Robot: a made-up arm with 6 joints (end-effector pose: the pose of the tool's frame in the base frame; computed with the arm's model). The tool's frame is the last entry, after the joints. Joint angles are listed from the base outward.
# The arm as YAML. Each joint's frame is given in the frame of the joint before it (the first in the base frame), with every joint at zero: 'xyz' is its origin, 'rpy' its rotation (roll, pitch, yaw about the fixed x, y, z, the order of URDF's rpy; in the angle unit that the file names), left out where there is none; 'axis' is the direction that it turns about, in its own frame. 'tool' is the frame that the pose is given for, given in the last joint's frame.
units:
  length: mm
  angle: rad
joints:
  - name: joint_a
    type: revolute
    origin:
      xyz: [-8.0, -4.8, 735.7]
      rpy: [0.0, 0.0, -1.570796]
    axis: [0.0, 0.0, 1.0]
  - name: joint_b
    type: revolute
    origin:
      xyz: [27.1, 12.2, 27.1]
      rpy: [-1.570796, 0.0, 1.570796]
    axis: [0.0, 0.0, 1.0]
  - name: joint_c
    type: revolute
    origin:
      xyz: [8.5, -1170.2, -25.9]
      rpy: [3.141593, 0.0, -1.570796]
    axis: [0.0, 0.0, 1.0]
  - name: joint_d
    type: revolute
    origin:
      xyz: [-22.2, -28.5, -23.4]
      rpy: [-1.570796, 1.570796, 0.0]
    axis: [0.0, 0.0, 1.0]
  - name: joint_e
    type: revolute
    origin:
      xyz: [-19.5, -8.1, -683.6]
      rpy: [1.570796, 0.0, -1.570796]
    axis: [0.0, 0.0, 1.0]
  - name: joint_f
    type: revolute
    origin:
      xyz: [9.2, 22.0, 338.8]
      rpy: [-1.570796, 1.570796, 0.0]
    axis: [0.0, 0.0, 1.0]
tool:
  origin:
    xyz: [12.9, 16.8, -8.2]
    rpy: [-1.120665, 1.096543, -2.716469]
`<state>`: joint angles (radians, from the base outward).
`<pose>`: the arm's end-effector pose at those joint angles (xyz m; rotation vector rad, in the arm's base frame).
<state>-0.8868 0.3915 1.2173 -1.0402 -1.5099 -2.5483</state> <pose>0.5735 -1.0852 2.1691 -2.7904 -0.9676 0.7472</pose>
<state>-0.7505 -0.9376 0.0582 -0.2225 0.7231 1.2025</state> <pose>-0.6003 0.0169 1.9955 -1.1774 -1.7184 -1.7077</pose>
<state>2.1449 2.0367 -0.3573 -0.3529 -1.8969 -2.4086</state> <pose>0.0754 0.5443 -0.1784 -1.1125 -1.0619 -1.8974</pose>
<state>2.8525 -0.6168 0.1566 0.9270 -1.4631 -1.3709</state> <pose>0.3599 0.1092 2.4201 0.1514 0.7096 1.1551</pose>
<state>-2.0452 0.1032 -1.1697 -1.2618 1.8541 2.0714</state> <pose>-0.1225 0.0752 1.1338 0.6461 -2.0522 1.4730</pose>
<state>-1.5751 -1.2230 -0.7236 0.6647 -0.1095 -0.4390</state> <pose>-0.2968 0.5615 1.6747 -0.6314 -0.4552 -2.0190</pose>
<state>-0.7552 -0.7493 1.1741 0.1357 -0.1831 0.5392</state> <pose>-1.0291 0.4314 2.2703 -0.9428 -1.9224 -1.3280</pose>
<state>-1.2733 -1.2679 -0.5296 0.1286 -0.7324 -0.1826</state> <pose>-0.5380 0.4700 1.6162 -0.0375 -0.2507 -1.7905</pose>
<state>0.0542 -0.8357 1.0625 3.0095 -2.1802 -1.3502</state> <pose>-1.1223 0.2429 2.2454 -1.0992 1.0658 1.6987</pose>
